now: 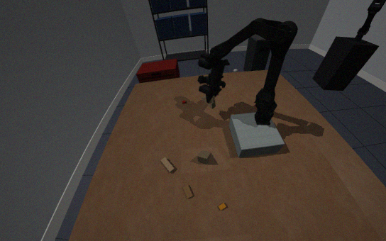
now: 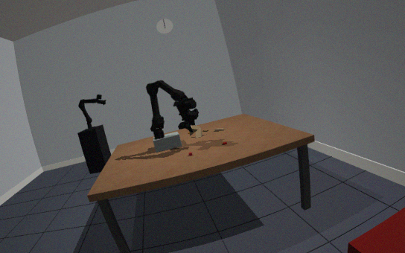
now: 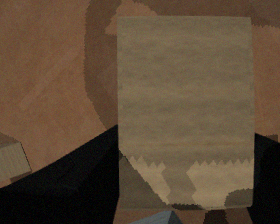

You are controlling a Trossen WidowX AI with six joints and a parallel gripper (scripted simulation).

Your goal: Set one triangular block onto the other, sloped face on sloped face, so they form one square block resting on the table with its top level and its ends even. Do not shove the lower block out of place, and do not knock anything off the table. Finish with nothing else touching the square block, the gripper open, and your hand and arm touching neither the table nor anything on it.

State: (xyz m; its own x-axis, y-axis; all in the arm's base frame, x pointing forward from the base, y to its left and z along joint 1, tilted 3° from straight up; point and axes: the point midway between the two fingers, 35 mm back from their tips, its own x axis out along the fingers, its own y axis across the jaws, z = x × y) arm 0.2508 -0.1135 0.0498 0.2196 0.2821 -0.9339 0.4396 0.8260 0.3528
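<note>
Right now my gripper tip is 10 mm below the tan triangular block. Round my gripper tip: small red piece: 180 mm ahead, 110 mm to the right, 100 mm below; then small orange block: 70 mm behind, 470 mm to the left, 100 mm below.
</note>
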